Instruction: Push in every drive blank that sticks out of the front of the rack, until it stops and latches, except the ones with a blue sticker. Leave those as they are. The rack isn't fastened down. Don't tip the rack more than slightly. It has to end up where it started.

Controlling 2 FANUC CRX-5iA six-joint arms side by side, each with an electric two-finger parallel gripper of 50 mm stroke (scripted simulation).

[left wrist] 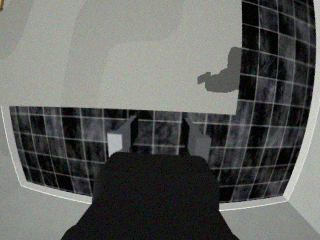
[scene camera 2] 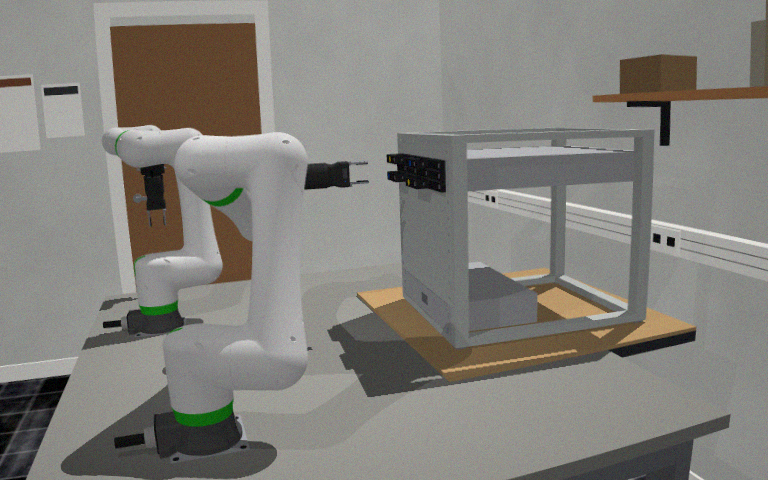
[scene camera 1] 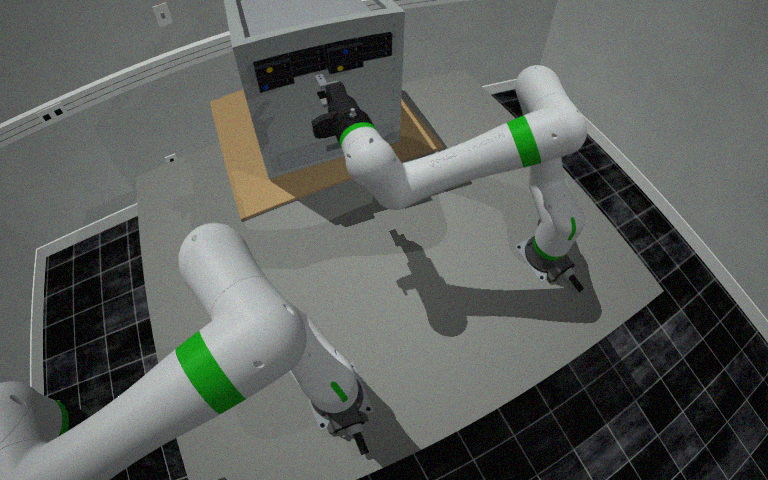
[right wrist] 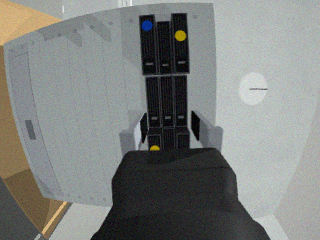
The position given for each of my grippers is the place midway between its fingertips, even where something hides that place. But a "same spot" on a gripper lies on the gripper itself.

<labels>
My right gripper shows in scene camera 2 (367, 172), in scene camera 1 and in the right wrist view; in the left wrist view it is out of frame. A grey rack shows in scene camera 2 (434, 226), in scene camera 1 and in the right wrist view; in the left wrist view it is out of frame. The same spot on the grey rack: (right wrist: 78, 83) is (scene camera 1: 298, 113). The same spot on my right gripper: (right wrist: 211, 136) is (scene camera 1: 322, 88).
</labels>
